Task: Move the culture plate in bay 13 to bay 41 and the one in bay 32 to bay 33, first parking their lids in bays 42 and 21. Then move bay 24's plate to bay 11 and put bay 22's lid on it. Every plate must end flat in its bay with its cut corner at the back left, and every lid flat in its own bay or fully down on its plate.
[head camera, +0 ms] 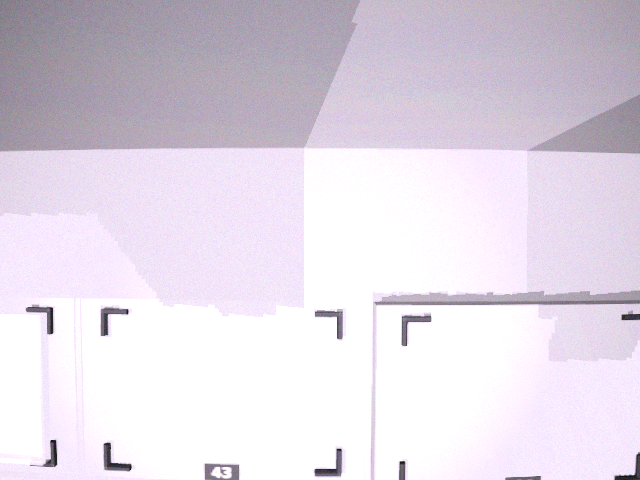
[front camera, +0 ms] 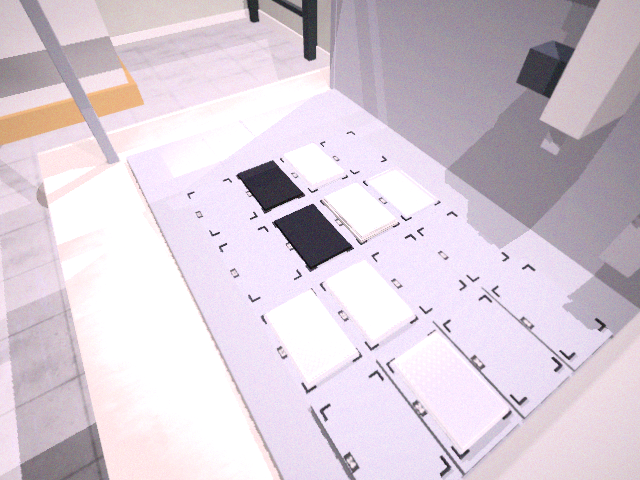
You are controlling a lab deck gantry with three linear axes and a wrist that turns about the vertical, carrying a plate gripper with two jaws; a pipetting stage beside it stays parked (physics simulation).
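Frame: origin at the robot's base, x ahead, y left, z up, level; metres.
Seen in the pictures: gripper, between the fingertips: (front camera: 637, 246); robot's base, origin of its link: (front camera: 189, 195).
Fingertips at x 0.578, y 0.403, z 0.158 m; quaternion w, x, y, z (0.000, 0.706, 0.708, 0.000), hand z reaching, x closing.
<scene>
Offsets run from my fingertips to a thing's top centre. "spot": to the spot under its first point.
A pale plate {dy -0.360, dx -0.186, dz -0.143 m} (front camera: 310, 338) lies in bay 13, with no separate lid visible. A thin white lid {dy -0.039, dx -0.350, dz -0.150 m} (front camera: 402, 192) (head camera: 20, 384) lies flat in bay 42. A white plate {dy -0.146, dx -0.350, dz -0.143 m} (front camera: 360, 210) with a stepped edge lies in bay 32; whether a lid is on it I cannot tell. Flat dark lid-like pieces lie in bay 21 {spot: dy -0.253, dx -0.507, dz -0.150 m} (front camera: 270, 184) and bay 22 {spot: dy -0.257, dx -0.341, dz -0.150 m} (front camera: 312, 236). A pale plate with wells {dy -0.253, dx -0.022, dz -0.129 m} (front camera: 449, 390) lies in bay 24. Bays 11, 33 and 41 show bare deck. Cut corners are too washed out to read. My gripper's jaws do not show in either view.
White pieces also lie in bay 31 {spot: dy -0.147, dx -0.506, dz -0.143 m} (front camera: 314, 164) and bay 23 {spot: dy -0.257, dx -0.180, dz -0.143 m} (front camera: 368, 300). A thick pale column (front camera: 594, 77) and a dark block (front camera: 542, 69) hang at the upper right of the front view. In the head view, bay 43's label {spot: dy -0.085, dx -0.186, dz -0.157 m} (head camera: 221, 472) shows at the bottom.
</scene>
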